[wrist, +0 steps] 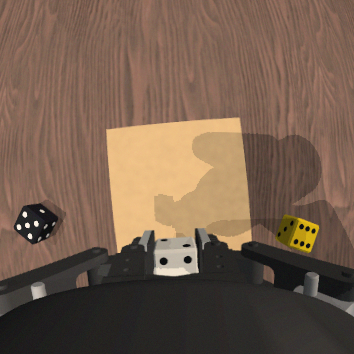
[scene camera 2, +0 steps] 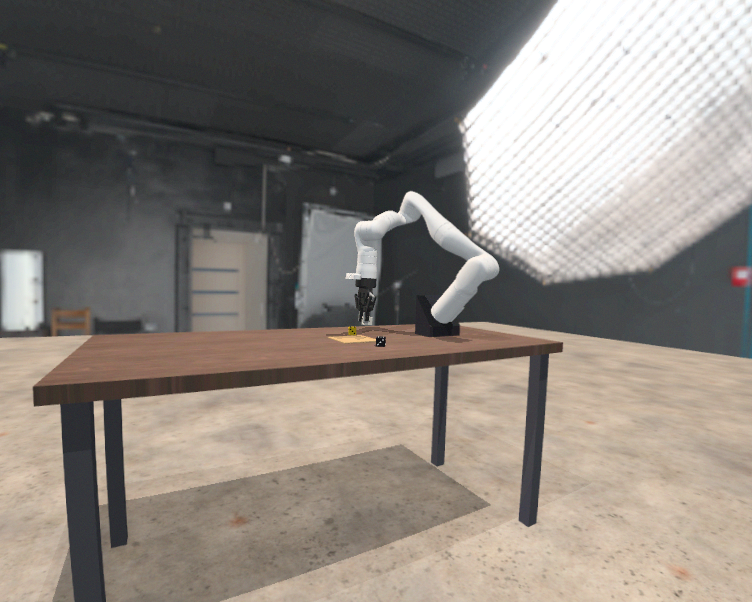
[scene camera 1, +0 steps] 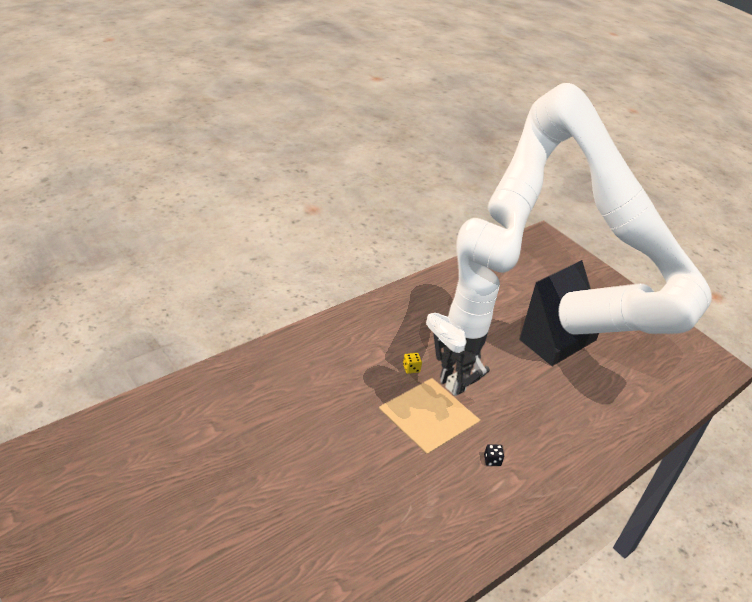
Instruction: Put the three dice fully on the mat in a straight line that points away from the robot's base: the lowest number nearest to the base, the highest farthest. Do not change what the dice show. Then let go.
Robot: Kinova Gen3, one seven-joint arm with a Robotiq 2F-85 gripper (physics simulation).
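Seen in the pictures: gripper, between the fingertips: [wrist: 174, 241] [scene camera 2: 363, 322] [scene camera 1: 451, 387]; arm's base, origin of its link: [scene camera 2: 440, 314] [scene camera 1: 573, 313].
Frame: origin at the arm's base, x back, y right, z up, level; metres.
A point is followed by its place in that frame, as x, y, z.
Observation:
My gripper [scene camera 1: 452, 385] @(-0.357, -0.050, -0.022) [scene camera 2: 366, 320] @(-0.357, -0.050, -0.022) [wrist: 174, 241] @(-0.357, -0.050, -0.022) is shut on a white die [scene camera 1: 450, 380] @(-0.359, -0.046, -0.006) [wrist: 175, 256] @(-0.353, -0.049, -0.003) and holds it raised, near the base-side edge of the orange mat [scene camera 1: 431, 434] @(-0.419, -0.093, -0.081) [scene camera 2: 346, 339] @(-0.424, -0.062, -0.082) [wrist: 142, 165] @(-0.415, -0.085, -0.082). Two pips show on the die's larger visible face in the wrist view; part of that face may be hidden. A yellow die [scene camera 1: 412, 362] @(-0.364, 0.067, -0.056) [scene camera 2: 352, 330] @(-0.360, 0.064, -0.067) [wrist: 298, 233] @(-0.358, 0.071, -0.056) lies off the mat on the table, six on top. A black die [scene camera 1: 494, 455] @(-0.358, -0.204, -0.056) [scene camera 2: 380, 341] @(-0.356, -0.208, -0.068) [wrist: 36, 224] @(-0.350, -0.184, -0.056) lies off the mat on the other side, five on top. No die rests on the mat.
The black base mount [scene camera 1: 556, 317] @(-0.055, -0.001, 0.008) [scene camera 2: 432, 327] @(-0.065, -0.046, -0.048) stands on the wooden table [scene camera 1: 250, 451] @(-0.739, 0.017, -0.085) [scene camera 2: 219, 357] @(-0.846, -0.276, -0.086), to the right of the gripper in both scene views. The arm's shadow falls over part of the mat and by the yellow die.

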